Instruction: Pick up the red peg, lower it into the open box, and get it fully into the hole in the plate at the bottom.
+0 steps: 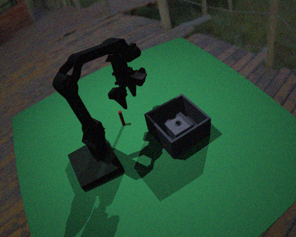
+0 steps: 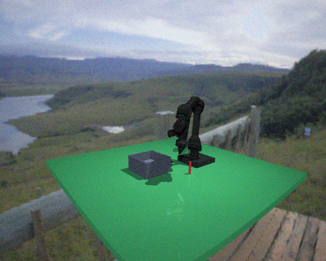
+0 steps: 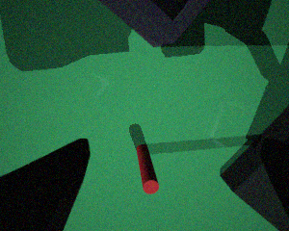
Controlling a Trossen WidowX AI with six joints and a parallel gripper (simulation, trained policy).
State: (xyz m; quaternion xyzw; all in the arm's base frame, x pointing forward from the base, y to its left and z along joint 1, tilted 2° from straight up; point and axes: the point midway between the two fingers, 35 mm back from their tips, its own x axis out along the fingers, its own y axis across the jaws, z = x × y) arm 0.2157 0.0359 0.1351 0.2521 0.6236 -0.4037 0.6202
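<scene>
Right now the red peg is 100 mm below my gripper tip, 60 mm to the left of it and 30 mm behind it. Also, from my gripper tip: grey box: 160 mm to the right, 120 mm below, 100 mm ahead; then light grey plate: 160 mm to the right, 100 mm below, 100 mm ahead.
</scene>
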